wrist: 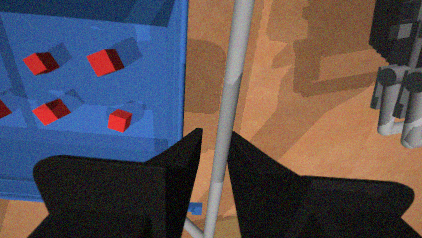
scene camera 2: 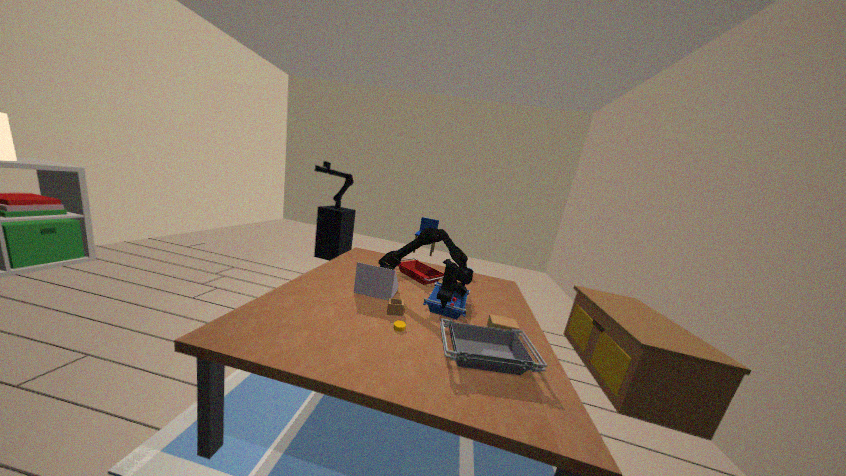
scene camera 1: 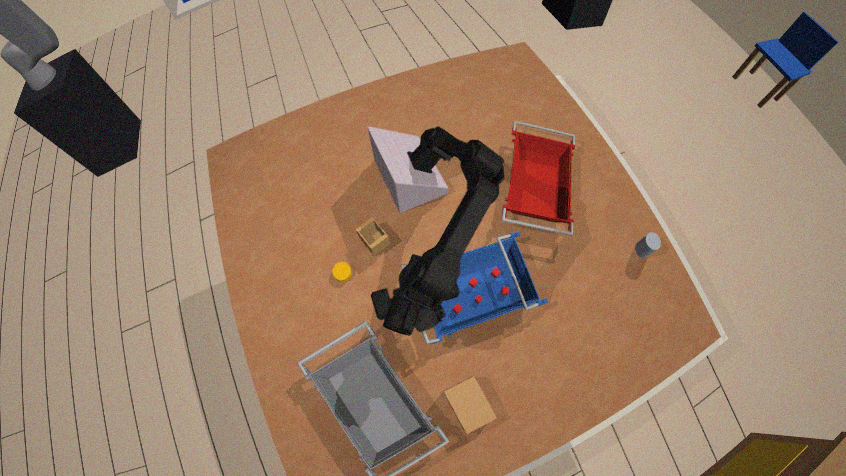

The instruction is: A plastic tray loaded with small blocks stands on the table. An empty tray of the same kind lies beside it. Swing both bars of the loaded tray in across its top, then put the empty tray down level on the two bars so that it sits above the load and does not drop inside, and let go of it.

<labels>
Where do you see a red tray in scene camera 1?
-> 540, 187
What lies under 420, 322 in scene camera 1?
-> My gripper.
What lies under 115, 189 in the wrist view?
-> My gripper.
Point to a tan block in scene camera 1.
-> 470, 405
</labels>
